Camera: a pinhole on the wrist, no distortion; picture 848 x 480 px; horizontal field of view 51.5 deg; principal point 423.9 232.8 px. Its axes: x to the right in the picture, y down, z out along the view. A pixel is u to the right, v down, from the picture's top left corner.
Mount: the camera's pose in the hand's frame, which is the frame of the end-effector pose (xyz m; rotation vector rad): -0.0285 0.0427 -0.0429 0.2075 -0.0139 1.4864
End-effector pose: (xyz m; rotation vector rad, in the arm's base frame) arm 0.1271 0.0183 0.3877 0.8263 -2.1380 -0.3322
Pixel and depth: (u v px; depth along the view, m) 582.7 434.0 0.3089
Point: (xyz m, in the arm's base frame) -0.0840 0.0880 0.2033
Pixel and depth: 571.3 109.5 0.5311
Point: -0.3157 -0.0413 0.1696
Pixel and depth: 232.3 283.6 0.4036
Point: -0.0854 -0.0642 0.1099
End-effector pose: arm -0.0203 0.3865 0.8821 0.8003 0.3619 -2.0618
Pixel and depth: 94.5 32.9 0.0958
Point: -0.0452 0.3679 0.9136
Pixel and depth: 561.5 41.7 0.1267
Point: -0.0254 0.3106 0.9341
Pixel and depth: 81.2 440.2 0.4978
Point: -0.3280 0.3483 1.2680
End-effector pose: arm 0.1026 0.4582 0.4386 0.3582 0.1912 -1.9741
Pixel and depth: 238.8 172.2 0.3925
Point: -0.0546 0.3709 0.7322
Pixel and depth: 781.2 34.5 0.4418
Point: 0.1184 0.1595 0.7758
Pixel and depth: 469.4 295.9 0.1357
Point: 0.1234 0.4368 0.5339
